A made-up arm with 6 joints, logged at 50 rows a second.
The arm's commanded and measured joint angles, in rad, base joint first. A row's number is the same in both.
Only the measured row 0 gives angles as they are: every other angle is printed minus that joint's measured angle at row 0.
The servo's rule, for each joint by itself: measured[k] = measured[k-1] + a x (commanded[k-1-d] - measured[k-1]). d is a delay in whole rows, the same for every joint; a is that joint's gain. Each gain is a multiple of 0.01, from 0.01 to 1. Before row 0 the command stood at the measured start. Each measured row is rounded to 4 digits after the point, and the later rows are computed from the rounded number. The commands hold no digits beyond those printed.
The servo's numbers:
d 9
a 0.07 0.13 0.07 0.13 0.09 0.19
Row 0, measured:
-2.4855, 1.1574, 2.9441, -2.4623, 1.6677, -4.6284
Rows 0 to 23, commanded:
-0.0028, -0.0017, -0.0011, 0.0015, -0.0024, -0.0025
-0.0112, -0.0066, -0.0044, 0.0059, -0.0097, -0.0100
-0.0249, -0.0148, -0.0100, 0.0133, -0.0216, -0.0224
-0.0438, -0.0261, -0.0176, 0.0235, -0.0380, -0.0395
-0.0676, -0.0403, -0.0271, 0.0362, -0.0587, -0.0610
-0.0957, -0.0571, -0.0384, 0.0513, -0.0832, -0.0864
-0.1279, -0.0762, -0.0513, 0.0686, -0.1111, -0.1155
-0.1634, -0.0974, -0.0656, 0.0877, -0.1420, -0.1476
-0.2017, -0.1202, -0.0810, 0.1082, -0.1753, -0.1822
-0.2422, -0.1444, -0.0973, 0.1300, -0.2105, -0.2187
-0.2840, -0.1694, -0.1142, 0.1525, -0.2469, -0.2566
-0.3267, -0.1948, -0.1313, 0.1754, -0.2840, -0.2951
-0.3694, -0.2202, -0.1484, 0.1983, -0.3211, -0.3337
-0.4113, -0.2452, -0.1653, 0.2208, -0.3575, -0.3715
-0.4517, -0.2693, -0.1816, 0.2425, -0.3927, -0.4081
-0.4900, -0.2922, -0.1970, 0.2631, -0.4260, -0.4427
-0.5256, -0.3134, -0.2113, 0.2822, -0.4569, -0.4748
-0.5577, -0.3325, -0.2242, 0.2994, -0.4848, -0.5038
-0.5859, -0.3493, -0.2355, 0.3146, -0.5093, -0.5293
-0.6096, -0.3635, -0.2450, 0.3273, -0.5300, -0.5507
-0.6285, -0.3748, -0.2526, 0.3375, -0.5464, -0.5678
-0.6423, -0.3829, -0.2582, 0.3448, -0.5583, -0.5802
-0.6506, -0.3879, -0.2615, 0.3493, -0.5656, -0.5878
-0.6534, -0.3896, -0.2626, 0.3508, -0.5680, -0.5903
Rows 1 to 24, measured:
0.0000, 0.0000, 0.0000, 0.0000, 0.0000, 0.0000
0.0000, 0.0000, 0.0000, 0.0000, 0.0000, 0.0000
0.0000, 0.0000, 0.0000, 0.0000, 0.0000, 0.0000
0.0000, 0.0000, 0.0000, 0.0000, 0.0000, 0.0000
0.0000, 0.0000, 0.0000, 0.0000, 0.0000, 0.0000
0.0000, 0.0000, 0.0000, 0.0000, 0.0000, 0.0000
0.0000, 0.0000, 0.0000, 0.0000, 0.0000, 0.0000
0.0000, 0.0000, 0.0000, 0.0000, 0.0000, 0.0000
0.0000, 0.0000, 0.0000, 0.0000, 0.0000, 0.0000
-0.0002, -0.0002, -0.0001, 0.0002, -0.0002, -0.0005
-0.0010, -0.0010, -0.0004, 0.0009, -0.0011, -0.0023
-0.0027, -0.0028, -0.0011, 0.0025, -0.0029, -0.0061
-0.0056, -0.0058, -0.0023, 0.0052, -0.0061, -0.0124
-0.0099, -0.0103, -0.0040, 0.0092, -0.0108, -0.0216
-0.0159, -0.0164, -0.0064, 0.0147, -0.0173, -0.0339
-0.0237, -0.0242, -0.0095, 0.0217, -0.0257, -0.0494
-0.0335, -0.0337, -0.0134, 0.0303, -0.0362, -0.0681
-0.0453, -0.0449, -0.0181, 0.0404, -0.0487, -0.0898
-0.0591, -0.0578, -0.0236, 0.0520, -0.0633, -0.1143
-0.0748, -0.0723, -0.0299, 0.0651, -0.0798, -0.1413
-0.0924, -0.0882, -0.0370, 0.0794, -0.0982, -0.1705
-0.1118, -0.1054, -0.0448, 0.0949, -0.1183, -0.2015
-0.1328, -0.1236, -0.0532, 0.1113, -0.1398, -0.2338
-0.1551, -0.1425, -0.0622, 0.1284, -0.1626, -0.2669

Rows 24 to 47, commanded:
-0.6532, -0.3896, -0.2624, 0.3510, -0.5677, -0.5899
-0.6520, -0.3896, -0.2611, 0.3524, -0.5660, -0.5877
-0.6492, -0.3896, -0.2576, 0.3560, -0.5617, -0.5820
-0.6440, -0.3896, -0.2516, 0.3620, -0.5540, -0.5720
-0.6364, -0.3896, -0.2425, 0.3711, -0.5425, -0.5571
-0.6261, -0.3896, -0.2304, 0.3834, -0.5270, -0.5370
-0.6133, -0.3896, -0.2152, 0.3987, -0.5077, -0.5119
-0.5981, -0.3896, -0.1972, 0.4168, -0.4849, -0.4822
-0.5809, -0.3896, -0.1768, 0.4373, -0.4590, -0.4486
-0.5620, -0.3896, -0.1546, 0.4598, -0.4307, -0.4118
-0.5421, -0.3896, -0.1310, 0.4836, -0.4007, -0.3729
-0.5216, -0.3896, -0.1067, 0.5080, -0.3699, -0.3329
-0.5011, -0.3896, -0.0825, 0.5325, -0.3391, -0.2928
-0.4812, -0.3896, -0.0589, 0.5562, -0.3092, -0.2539
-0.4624, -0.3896, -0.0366, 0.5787, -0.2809, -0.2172
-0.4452, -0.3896, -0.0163, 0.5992, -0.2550, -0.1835
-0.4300, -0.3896, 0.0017, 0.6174, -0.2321, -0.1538
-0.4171, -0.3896, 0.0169, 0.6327, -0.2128, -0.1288
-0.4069, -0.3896, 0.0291, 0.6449, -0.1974, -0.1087
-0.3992, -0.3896, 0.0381, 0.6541, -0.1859, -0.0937
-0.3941, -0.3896, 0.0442, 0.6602, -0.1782, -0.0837
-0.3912, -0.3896, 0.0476, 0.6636, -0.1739, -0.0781
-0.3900, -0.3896, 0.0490, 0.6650, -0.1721, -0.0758
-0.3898, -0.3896, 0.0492, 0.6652, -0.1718, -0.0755
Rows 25 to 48, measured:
-0.1785, -0.1620, -0.0716, 0.1459, -0.1863, -0.3003
-0.2028, -0.1817, -0.0814, 0.1636, -0.2107, -0.3335
-0.2276, -0.2013, -0.0914, 0.1813, -0.2354, -0.3659
-0.2527, -0.2205, -0.1015, 0.1986, -0.2601, -0.3969
-0.2777, -0.2391, -0.1115, 0.2153, -0.2844, -0.4261
-0.3023, -0.2567, -0.1214, 0.2312, -0.3080, -0.4530
-0.3261, -0.2731, -0.1310, 0.2460, -0.3305, -0.4772
-0.3488, -0.2880, -0.1401, 0.2594, -0.3517, -0.4982
-0.3701, -0.3012, -0.1487, 0.2713, -0.3712, -0.5157
-0.3899, -0.3127, -0.1567, 0.2817, -0.3889, -0.5298
-0.4082, -0.3227, -0.1640, 0.2909, -0.4048, -0.5408
-0.4251, -0.3314, -0.1706, 0.2994, -0.4189, -0.5486
-0.4404, -0.3390, -0.1763, 0.3075, -0.4311, -0.5530
-0.4541, -0.3456, -0.1809, 0.3158, -0.4411, -0.5538
-0.4661, -0.3513, -0.1844, 0.3246, -0.4488, -0.5506
-0.4764, -0.3563, -0.1866, 0.3342, -0.4541, -0.5432
-0.4849, -0.3606, -0.1873, 0.3449, -0.4569, -0.5316
-0.4916, -0.3644, -0.1866, 0.3569, -0.4571, -0.5158
-0.4965, -0.3677, -0.1844, 0.3703, -0.4547, -0.4960
-0.4997, -0.3705, -0.1807, 0.3850, -0.4498, -0.4726
-0.5012, -0.3730, -0.1755, 0.4010, -0.4426, -0.4461
-0.5012, -0.3752, -0.1690, 0.4181, -0.4333, -0.4170
-0.4998, -0.3771, -0.1613, 0.4361, -0.4221, -0.3860
-0.4972, -0.3787, -0.1526, 0.4546, -0.4094, -0.3539

